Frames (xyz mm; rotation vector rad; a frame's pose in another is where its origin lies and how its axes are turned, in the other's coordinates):
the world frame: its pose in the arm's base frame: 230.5 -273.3 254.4 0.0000 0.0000 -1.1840
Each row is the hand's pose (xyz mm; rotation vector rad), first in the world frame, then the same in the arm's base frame.
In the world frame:
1: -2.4 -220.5 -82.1 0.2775 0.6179 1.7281
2: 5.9 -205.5 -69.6 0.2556 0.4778 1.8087
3: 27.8 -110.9 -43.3 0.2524 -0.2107 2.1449
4: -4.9 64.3 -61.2 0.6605 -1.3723 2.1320
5: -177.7 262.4 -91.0 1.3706 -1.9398 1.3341
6: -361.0 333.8 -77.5 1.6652 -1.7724 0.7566
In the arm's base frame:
1: 25.4 -354.3 172.3 0.5109 0.3179 0.5849
2: 42.4 -356.3 184.8 0.4221 0.2238 0.6506
3: 138.3 -340.9 211.1 0.0782 -0.2686 0.9703
4: 288.2 -244.5 193.2 -0.1822 -1.2615 1.1541
5: 406.5 -9.7 163.4 0.0490 -2.1187 0.7005
6: 403.5 186.9 176.9 0.3727 -2.2775 0.1825

